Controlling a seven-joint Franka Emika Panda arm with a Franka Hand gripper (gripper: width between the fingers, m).
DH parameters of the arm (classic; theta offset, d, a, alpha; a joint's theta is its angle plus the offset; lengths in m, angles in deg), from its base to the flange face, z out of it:
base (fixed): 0 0 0 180
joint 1: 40.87 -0.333 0 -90
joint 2: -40.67 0 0 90
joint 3: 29.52 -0.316 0.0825 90
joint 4: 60.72 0 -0.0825 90
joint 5: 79.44 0.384 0 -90
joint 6: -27.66 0 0.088 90
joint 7: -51.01 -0.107 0 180
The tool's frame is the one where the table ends.
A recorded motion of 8 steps. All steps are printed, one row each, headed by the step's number.
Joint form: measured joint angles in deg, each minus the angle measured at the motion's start. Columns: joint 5, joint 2, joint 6, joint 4, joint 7, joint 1, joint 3.
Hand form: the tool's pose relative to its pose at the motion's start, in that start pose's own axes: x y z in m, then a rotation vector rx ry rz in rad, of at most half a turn. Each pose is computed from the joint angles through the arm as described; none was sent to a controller.
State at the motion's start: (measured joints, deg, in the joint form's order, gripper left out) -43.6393 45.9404 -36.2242 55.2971 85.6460 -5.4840 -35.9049
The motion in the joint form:
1: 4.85 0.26 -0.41 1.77 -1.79 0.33 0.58
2: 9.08 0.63 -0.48 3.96 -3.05 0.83 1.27
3: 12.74 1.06 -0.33 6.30 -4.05 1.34 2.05
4: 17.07 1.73 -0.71 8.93 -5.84 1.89 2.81
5: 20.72 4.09 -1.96 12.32 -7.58 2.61 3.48
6: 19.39 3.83 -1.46 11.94 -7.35 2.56 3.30
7: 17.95 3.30 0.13 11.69 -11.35 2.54 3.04
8: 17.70 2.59 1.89 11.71 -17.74 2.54 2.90
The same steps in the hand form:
1: 0.0012 0.0015 0.0035 0.0807 0.0484 0.0165
2: -0.0008 0.0061 0.0076 0.1617 0.0882 0.0344
3: -0.0047 0.0121 0.0120 0.2390 0.1216 0.0533
4: -0.0082 0.0172 0.0157 0.3219 0.1677 0.0831
5: -0.0174 0.0179 0.0190 0.3779 0.2289 0.1124
6: -0.0176 0.0185 0.0204 0.3622 0.2071 0.1135
7: -0.0184 0.0198 0.0248 0.3655 0.1509 0.1885
8: -0.0184 0.0214 0.0296 0.3914 0.0925 0.3006

